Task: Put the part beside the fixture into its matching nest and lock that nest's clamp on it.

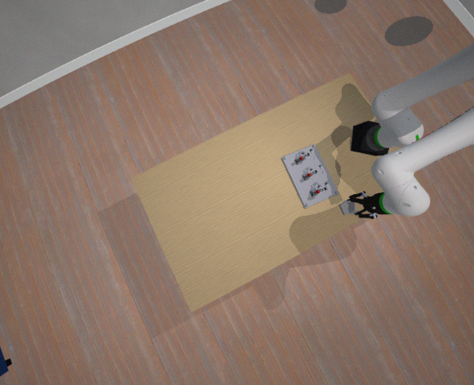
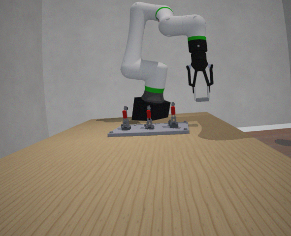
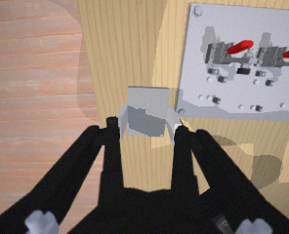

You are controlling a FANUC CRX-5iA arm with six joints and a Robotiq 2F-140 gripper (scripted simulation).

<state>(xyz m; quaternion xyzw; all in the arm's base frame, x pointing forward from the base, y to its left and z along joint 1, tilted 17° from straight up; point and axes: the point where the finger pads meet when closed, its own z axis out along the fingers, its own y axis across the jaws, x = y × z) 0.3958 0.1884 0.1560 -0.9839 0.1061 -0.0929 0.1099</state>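
The grey fixture plate lies 2 cm ahead of my hand, 26 cm to the right of it and 15 cm below it. The rest, counted from my hand: part (3 cm below).
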